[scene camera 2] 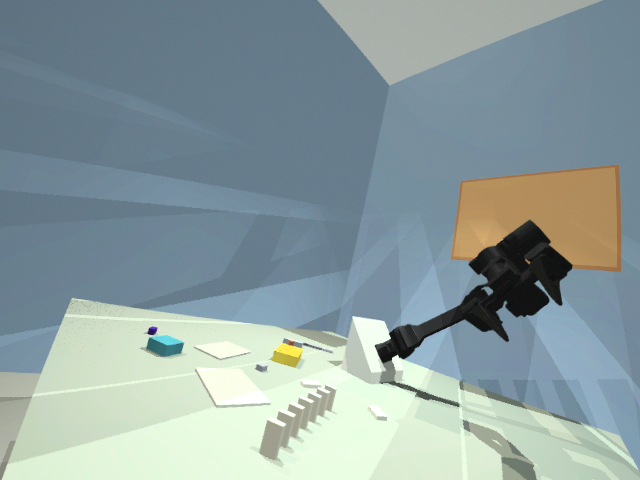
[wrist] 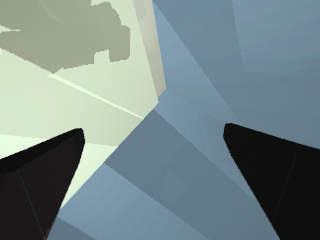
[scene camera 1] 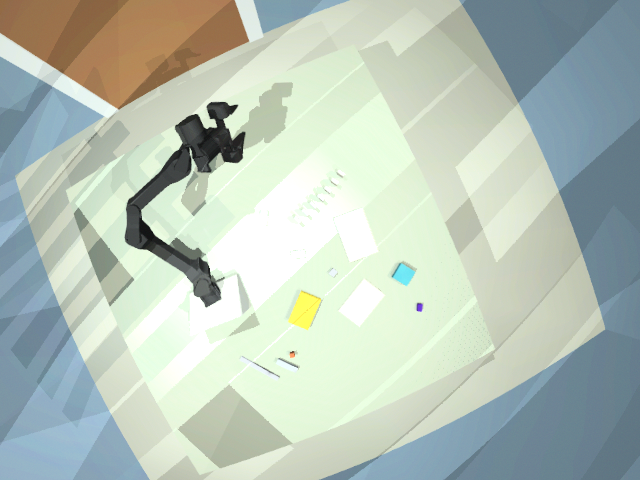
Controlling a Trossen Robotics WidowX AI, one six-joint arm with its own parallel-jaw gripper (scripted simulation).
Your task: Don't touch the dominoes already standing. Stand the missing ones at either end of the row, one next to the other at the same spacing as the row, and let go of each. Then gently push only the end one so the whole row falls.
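Note:
The gripper's open and it's holding nothing; you can see it in the wrist view and in scene camera 1 as well. There's also a yellow block in the scene.

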